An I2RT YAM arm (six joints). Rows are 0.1 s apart.
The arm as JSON. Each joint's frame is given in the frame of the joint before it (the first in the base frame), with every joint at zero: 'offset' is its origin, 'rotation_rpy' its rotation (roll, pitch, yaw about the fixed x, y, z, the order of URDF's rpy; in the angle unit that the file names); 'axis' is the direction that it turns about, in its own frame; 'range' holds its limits. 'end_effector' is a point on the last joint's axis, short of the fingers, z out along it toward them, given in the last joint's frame.
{
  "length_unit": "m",
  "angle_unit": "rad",
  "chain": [
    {
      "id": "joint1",
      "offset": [
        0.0,
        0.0,
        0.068
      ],
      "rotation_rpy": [
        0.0,
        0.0,
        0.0
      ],
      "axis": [
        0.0,
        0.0,
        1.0
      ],
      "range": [
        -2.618,
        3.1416
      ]
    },
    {
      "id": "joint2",
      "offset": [
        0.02,
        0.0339,
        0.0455
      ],
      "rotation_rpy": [
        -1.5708,
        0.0,
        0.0
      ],
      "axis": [
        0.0,
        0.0,
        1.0
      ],
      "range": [
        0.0,
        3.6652
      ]
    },
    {
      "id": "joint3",
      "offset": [
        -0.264,
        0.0,
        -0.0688
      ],
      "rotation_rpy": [
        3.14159,
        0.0,
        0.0
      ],
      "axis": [
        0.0,
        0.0,
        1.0
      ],
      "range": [
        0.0,
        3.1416
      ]
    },
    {
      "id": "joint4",
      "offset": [
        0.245,
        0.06,
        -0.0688
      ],
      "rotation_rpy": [
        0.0,
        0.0,
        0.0
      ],
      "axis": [
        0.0,
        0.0,
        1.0
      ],
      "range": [
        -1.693,
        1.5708
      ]
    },
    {
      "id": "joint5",
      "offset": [
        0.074,
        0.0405,
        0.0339
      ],
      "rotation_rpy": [
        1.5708,
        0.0,
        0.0
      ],
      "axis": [
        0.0,
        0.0,
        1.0
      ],
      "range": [
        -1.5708,
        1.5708
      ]
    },
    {
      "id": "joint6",
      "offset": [
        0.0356,
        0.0,
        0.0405
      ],
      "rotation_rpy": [
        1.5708,
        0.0,
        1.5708
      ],
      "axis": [
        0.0,
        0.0,
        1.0
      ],
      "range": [
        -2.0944,
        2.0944
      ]
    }
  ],
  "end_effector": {
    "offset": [
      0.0,
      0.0,
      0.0
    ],
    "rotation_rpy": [
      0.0,
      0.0,
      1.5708
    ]
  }
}
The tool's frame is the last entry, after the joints.
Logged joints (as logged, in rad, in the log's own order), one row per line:
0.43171 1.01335 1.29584 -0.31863 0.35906 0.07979
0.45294 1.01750 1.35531 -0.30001 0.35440 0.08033
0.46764 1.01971 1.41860 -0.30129 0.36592 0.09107
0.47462 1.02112 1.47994 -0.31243 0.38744 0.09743
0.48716 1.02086 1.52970 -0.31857 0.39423 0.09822
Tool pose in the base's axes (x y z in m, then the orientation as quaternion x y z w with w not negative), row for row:
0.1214 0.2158 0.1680 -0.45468 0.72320 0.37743 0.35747
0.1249 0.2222 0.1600 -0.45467 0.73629 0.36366 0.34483
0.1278 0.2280 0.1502 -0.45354 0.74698 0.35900 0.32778
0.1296 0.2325 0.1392 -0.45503 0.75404 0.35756 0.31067
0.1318 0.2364 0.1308 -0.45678 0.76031 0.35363 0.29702
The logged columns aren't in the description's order. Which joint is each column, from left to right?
Columns, left to right: joint3, joint1, joint2, joint5, joint4, joint6.
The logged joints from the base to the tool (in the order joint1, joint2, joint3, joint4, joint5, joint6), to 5 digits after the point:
1.01335 1.29584 0.43171 0.35906 -0.31863 0.07979
1.01750 1.35531 0.45294 0.35440 -0.30001 0.08033
1.01971 1.41860 0.46764 0.36592 -0.30129 0.09107
1.02112 1.47994 0.47462 0.38744 -0.31243 0.09743
1.02086 1.52970 0.48716 0.39423 -0.31857 0.09822

